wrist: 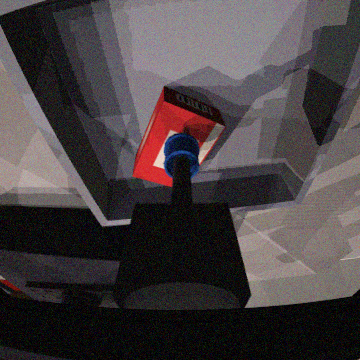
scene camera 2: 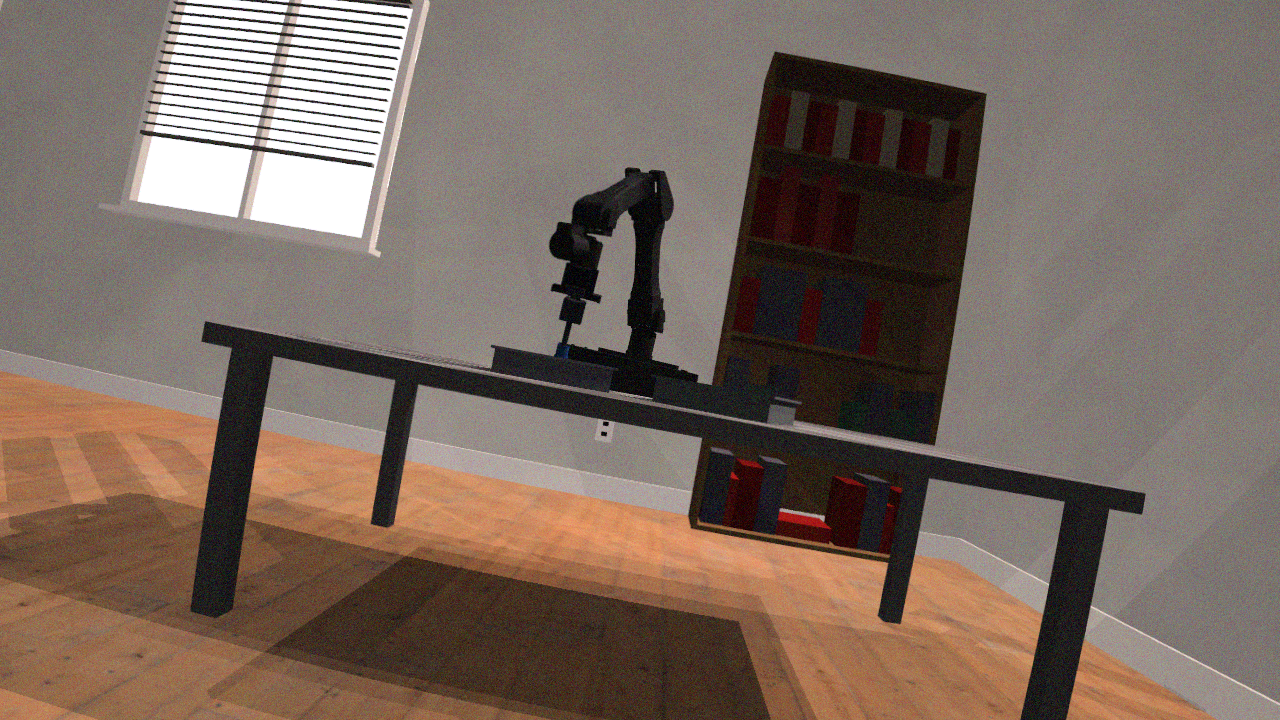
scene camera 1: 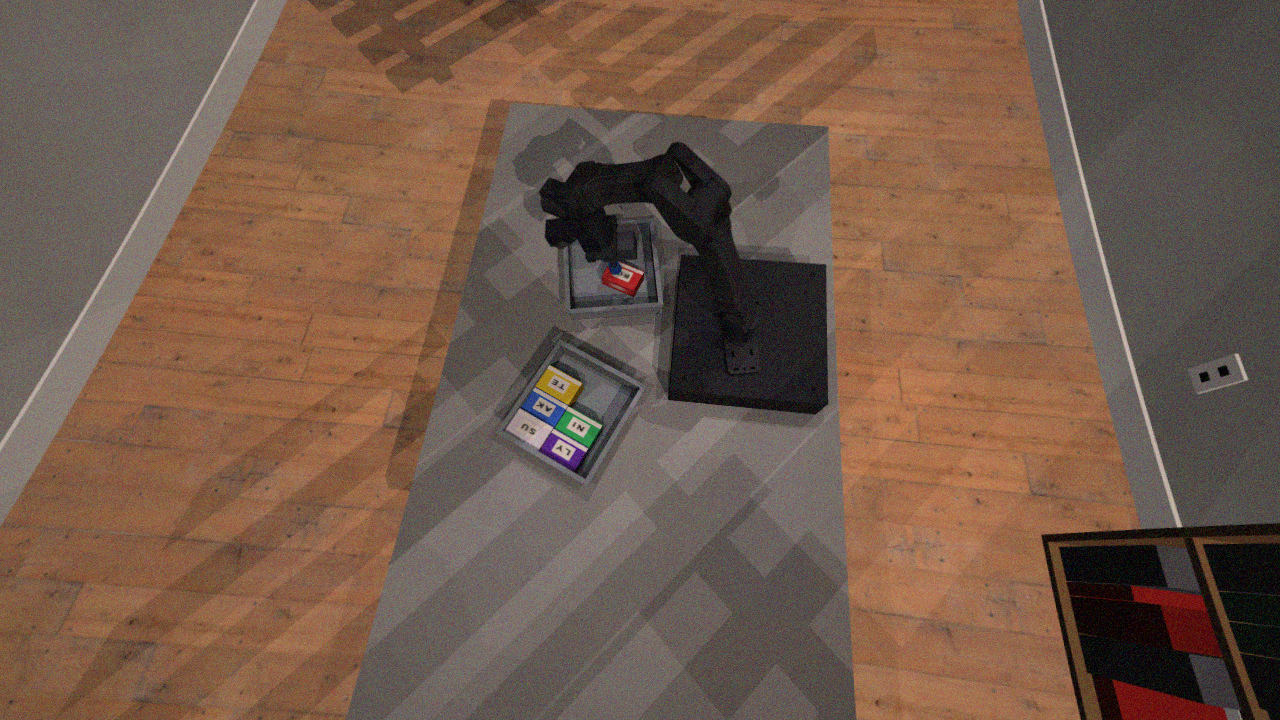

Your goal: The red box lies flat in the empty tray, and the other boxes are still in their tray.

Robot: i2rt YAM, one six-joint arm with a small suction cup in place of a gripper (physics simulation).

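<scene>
The red box lies flat on the floor of the grey receiving tray, near its right side, white label up. My blue suction cup hangs just above the box with a gap, and holds nothing. In scene camera 1 the arm's wrist covers the cup. The second tray holds the yellow box, blue box, green box, white box and purple box, with one slot bare.
The arm's black base stands right of both trays on the grey table. A bookshelf stands behind the table against the wall.
</scene>
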